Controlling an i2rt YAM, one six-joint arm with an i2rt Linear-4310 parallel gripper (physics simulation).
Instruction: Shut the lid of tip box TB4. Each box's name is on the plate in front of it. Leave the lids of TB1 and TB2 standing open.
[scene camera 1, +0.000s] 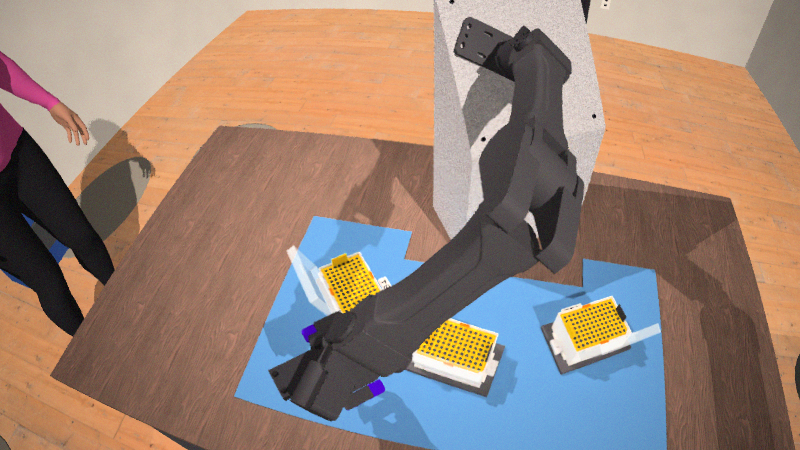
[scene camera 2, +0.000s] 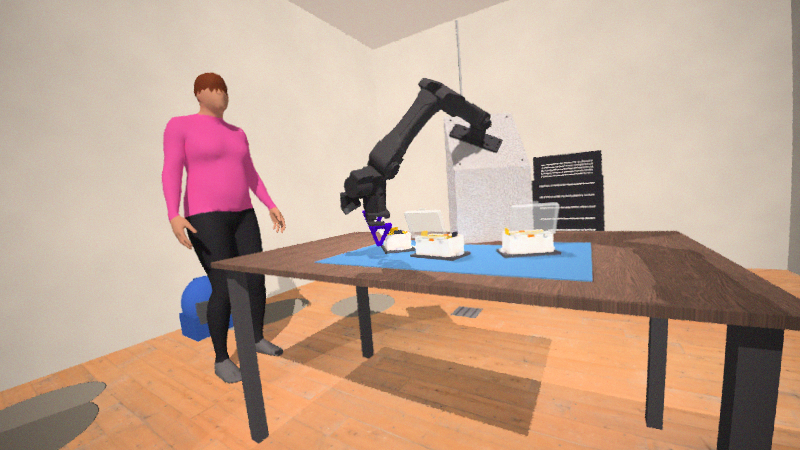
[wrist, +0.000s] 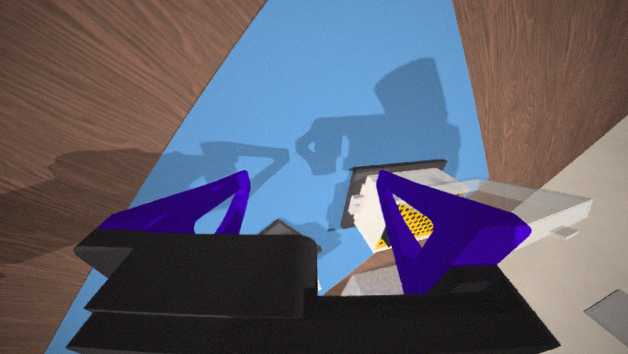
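Visible in scene camera 1: a tip box (scene camera 1: 453, 342), a tip box (scene camera 1: 588, 326) and a tip box TB4 (scene camera 1: 350, 280). The wrist view shows the tip box TB4 too (wrist: 419, 225). My gripper (scene camera 1: 341, 368) is likewise visible in both, with the wrist view showing the gripper at (wrist: 313, 177).
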